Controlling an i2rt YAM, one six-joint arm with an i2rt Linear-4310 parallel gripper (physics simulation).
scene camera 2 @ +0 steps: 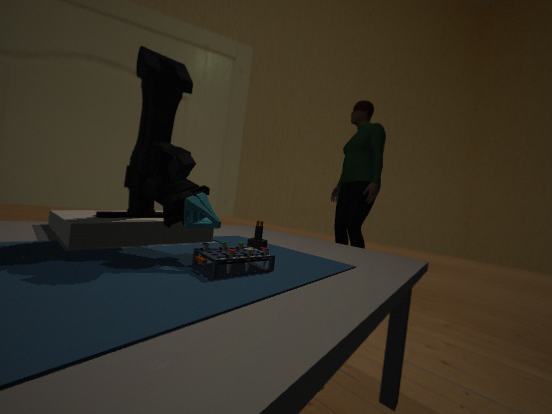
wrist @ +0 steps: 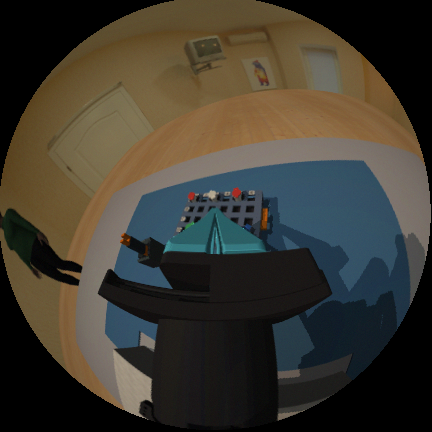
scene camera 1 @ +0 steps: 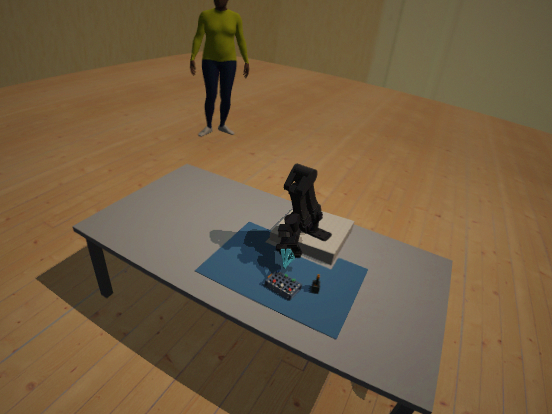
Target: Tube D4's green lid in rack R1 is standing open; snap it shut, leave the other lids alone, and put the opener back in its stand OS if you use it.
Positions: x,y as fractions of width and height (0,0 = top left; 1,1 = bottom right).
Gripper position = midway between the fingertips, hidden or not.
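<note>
Shut and holding nothing: my gripper (scene camera 2: 0.40,0.54) (wrist: 0.50,0.49), visible in both views. An opener stand (wrist: 0.36,0.58) is also present.
</note>
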